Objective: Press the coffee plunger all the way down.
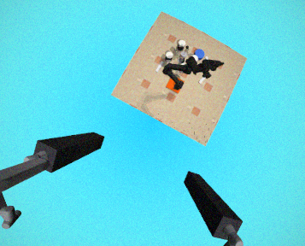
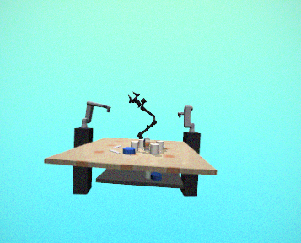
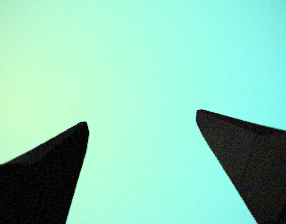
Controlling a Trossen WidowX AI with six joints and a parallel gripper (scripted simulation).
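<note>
The coffee plunger lies 32 cm ahead of my gripper tip, 23 cm to the left of it and 48 cm below it. Round my gripper tip: coffee press: 30 cm ahead, 22 cm to the left, 54 cm below.
</note>
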